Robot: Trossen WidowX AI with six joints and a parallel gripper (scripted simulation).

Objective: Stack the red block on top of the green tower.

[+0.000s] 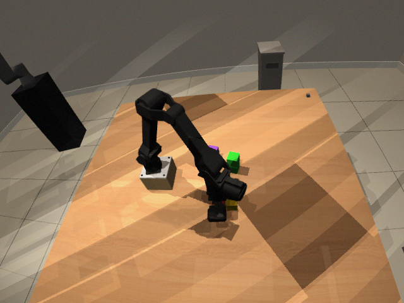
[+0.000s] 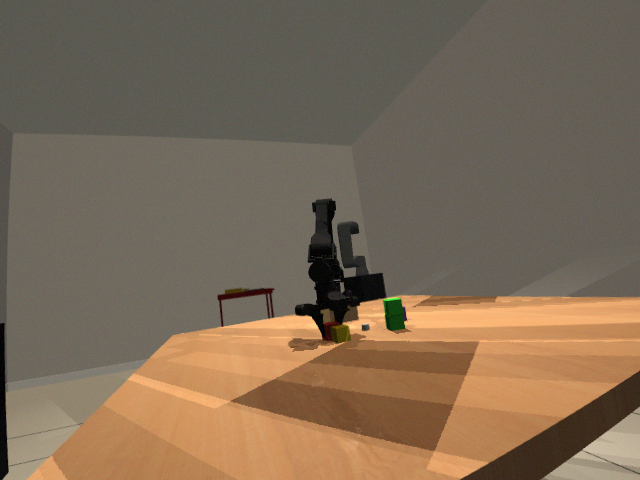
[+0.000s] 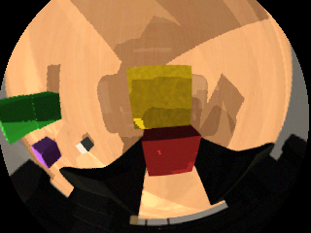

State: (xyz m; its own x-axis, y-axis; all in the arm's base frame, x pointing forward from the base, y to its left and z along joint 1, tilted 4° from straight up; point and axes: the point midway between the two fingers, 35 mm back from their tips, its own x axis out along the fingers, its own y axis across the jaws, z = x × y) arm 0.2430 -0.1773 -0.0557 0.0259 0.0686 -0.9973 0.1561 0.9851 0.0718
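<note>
The yellow block lies 50 mm ahead of my gripper tip and 10 mm above it. Round my gripper tip: small dark cube: 630 mm ahead, 590 mm to the left; then purple block: 10 mm ahead, 270 mm to the left, 10 mm above; then red block: 10 mm above.
</note>
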